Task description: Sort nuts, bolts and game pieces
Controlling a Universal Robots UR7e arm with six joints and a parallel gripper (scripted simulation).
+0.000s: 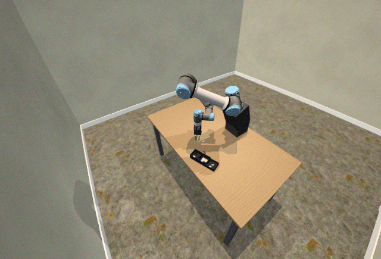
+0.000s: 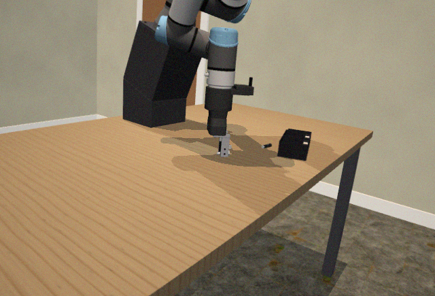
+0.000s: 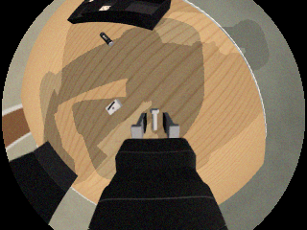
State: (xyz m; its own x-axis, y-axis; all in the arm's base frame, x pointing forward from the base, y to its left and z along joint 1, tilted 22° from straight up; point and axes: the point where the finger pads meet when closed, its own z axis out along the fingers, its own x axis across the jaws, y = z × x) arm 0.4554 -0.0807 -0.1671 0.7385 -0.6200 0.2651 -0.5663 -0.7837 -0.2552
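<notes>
Now: hand 10 mm to the right of the bolt and 10 mm above it. The rest, counted from my hand: small ring-shaped piece: 40 mm ahead, 340 mm to the left, 10 mm below; then white speckled piece: 70 mm ahead, 260 mm to the left, 10 mm below; then black bin: 80 mm ahead, 260 mm to the left.
</notes>
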